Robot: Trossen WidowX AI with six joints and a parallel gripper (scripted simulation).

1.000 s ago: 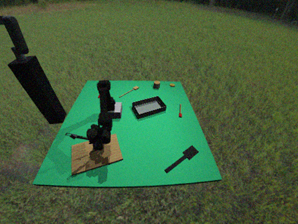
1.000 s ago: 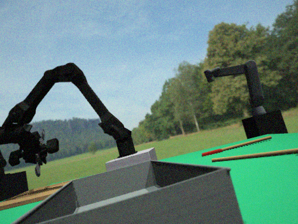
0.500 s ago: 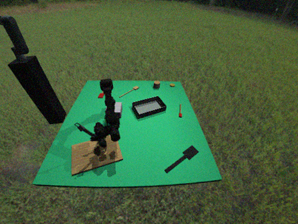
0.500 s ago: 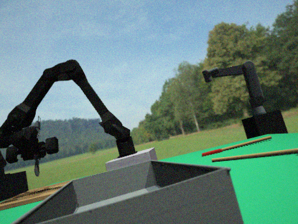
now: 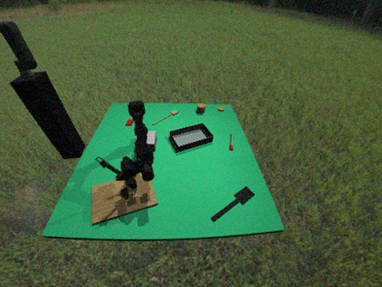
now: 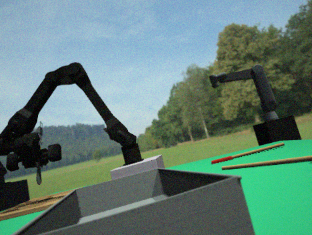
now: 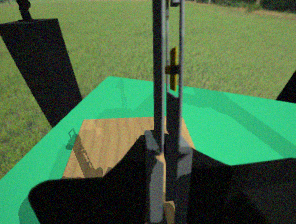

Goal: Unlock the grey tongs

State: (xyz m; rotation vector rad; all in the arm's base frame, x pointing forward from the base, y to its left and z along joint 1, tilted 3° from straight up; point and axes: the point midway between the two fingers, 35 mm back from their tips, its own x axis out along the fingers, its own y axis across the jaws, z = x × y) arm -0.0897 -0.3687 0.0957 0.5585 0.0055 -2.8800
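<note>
Right now my gripper tip is 2 cm to the left of the wooden board and 14 cm above it. Also, from my gripper tip: black spatula: 66 cm ahead, 16 cm to the right, 15 cm below; yellow lock piece: 2 cm ahead, 1 cm to the left, 7 cm above; roasting tin: 50 cm ahead, 41 cm to the left, 12 cm below.
</note>
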